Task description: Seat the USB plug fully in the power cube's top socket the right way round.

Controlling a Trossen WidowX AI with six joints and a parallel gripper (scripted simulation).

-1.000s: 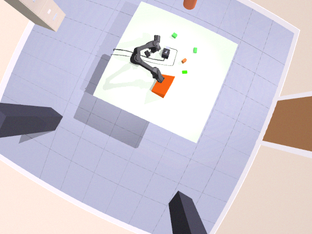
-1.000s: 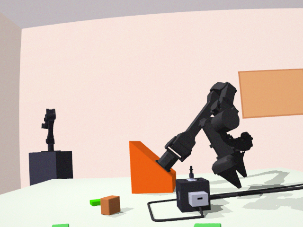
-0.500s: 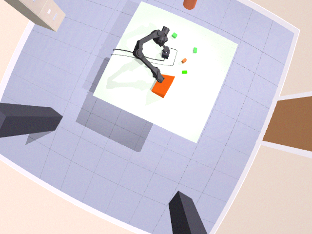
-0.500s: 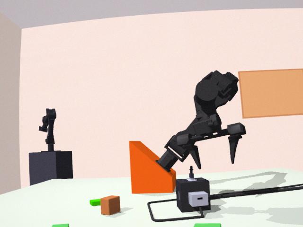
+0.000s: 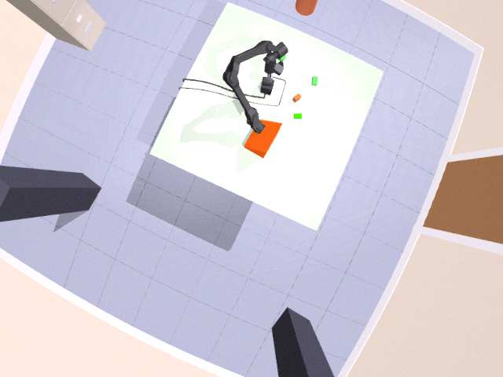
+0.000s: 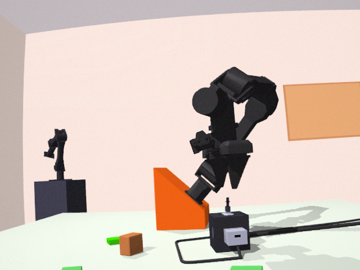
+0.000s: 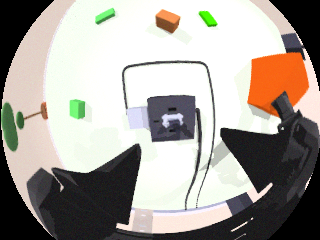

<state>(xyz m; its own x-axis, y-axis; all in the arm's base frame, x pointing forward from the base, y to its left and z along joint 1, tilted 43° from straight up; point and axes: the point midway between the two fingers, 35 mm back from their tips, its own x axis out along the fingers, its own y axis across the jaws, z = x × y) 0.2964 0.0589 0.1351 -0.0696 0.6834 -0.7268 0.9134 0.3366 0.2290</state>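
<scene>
My gripper tip is 40 mm above the USB plug. Also, from my gripper tip: brown block: 60 mm ahead, 220 mm to the right, 110 mm below; USB socket: 70 mm below.
</scene>
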